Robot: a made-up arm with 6 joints. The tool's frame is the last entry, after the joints.
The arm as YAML. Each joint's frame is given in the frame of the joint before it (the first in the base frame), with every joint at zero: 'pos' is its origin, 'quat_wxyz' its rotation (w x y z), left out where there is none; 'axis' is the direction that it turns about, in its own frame. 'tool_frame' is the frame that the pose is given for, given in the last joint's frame.
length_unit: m
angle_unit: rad
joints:
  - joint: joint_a
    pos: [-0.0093, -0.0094, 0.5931]
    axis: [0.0, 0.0, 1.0]
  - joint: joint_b
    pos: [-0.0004, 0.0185, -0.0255]
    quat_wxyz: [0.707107, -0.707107, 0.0, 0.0]
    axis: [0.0, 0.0, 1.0]
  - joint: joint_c
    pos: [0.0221, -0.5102, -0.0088]
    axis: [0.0, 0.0, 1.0]
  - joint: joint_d
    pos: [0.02, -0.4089, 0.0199]
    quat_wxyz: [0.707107, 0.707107, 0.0, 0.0]
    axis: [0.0, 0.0, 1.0]
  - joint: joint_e
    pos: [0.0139, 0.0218, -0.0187]
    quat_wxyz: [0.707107, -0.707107, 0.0, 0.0]
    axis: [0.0, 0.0, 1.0]
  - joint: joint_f
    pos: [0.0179, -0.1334, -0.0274]
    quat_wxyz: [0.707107, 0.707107, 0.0, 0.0]
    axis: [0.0, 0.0, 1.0]
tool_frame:
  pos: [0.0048, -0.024, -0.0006]
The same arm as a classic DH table. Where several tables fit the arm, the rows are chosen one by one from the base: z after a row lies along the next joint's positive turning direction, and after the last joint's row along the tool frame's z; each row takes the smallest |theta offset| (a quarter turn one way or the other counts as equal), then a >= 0, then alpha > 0; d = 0 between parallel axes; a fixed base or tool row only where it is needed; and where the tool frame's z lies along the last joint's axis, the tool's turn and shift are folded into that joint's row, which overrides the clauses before.
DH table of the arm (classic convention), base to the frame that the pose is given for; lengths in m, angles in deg. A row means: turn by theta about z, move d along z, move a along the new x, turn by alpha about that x. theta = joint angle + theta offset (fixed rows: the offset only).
base (fixed): a -0.0132  alpha 0.00  d 0.0000  theta offset 45.31
joint_a: a -0.0004  alpha -90.00  d 0.5676  theta offset -45.31
joint_b: a 0.5107  alpha 0.00  d 0.0000  theta offset -87.52
joint_c: a 0.0200  alpha 90.00  d 0.0296  theta offset 87.52
joint_d: a 0.0139  alpha -90.00  d 0.3902  theta offset 0.00
joint_e: a 0.0179  alpha 90.00  d -0.0056  theta offset 0.00
joint_f: a 0.0245  alpha 0.00  d 0.0000  theta offset -78.69
tool (fixed): a 0.0000  alpha 0.00  d 0.1328  theta offset 78.69

